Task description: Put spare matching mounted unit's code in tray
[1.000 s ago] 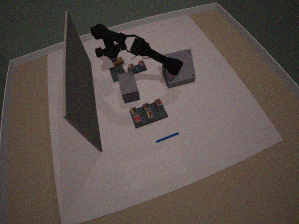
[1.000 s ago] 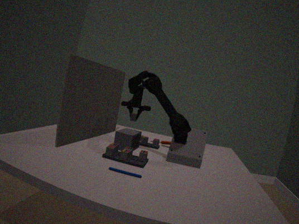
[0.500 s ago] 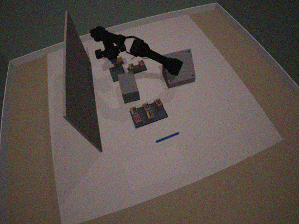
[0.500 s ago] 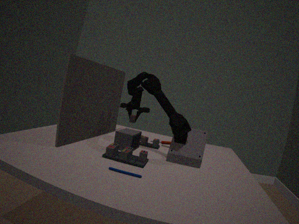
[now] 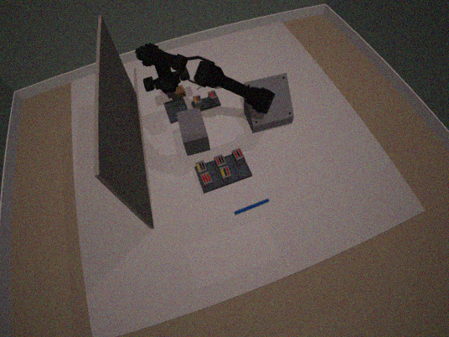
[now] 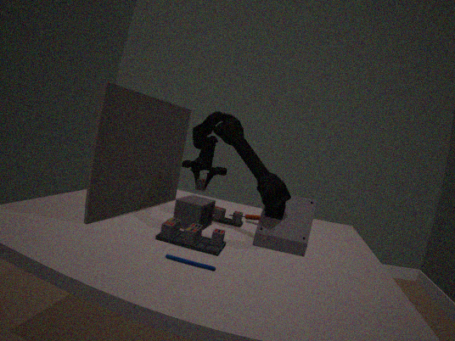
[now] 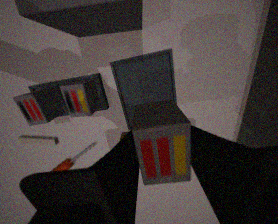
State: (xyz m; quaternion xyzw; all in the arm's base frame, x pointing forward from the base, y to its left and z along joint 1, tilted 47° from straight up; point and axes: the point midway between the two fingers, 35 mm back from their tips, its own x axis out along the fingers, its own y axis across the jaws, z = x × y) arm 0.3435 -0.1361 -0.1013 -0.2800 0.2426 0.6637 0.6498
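The tan block is 10 cm to the right of my gripper tip, 10 cm below it and 3 cm behind it. Also, from my gripper tip: tall grey panel: 19 cm ahead, 18 cm to the left, 11 cm above; then grey mounted unit: 19 cm to the left, 7 cm below, 5 cm behind.
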